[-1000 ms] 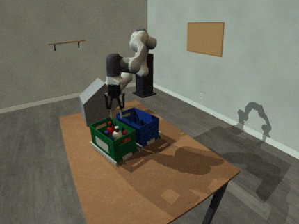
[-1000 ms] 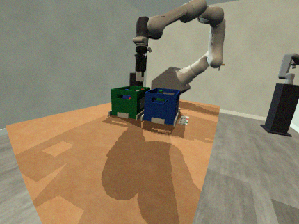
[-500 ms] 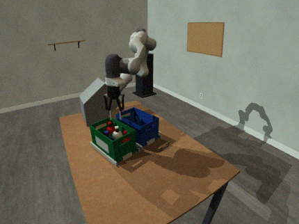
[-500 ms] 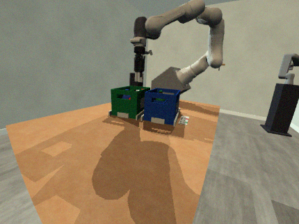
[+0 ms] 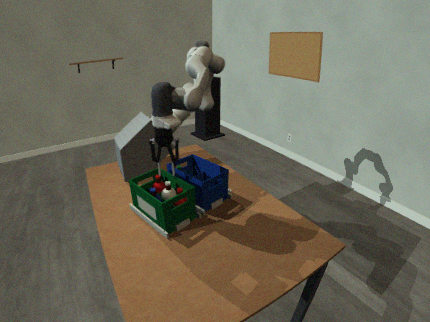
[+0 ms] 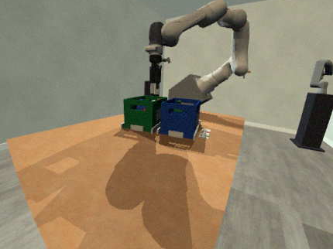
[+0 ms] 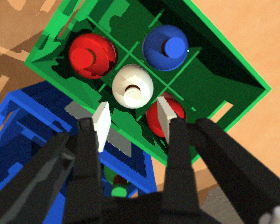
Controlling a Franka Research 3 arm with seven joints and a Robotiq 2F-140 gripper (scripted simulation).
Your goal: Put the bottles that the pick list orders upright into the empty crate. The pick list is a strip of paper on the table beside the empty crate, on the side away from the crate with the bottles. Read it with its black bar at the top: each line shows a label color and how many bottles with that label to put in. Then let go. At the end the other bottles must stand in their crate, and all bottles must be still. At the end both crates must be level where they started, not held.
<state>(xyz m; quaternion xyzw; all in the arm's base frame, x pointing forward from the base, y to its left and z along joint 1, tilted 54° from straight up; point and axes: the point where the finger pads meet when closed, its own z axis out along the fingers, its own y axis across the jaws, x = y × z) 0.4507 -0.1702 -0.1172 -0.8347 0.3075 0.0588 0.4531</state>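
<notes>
Now: hand 15 cm above the white bottle. From my hand the other things lie so: green crate 1 cm ahead, 4 cm to the right, 15 cm below; green bottle 11 cm behind, 13 cm to the left, 15 cm below; blue-capped bottle 2 cm ahead, 9 cm to the right, 15 cm below.
</notes>
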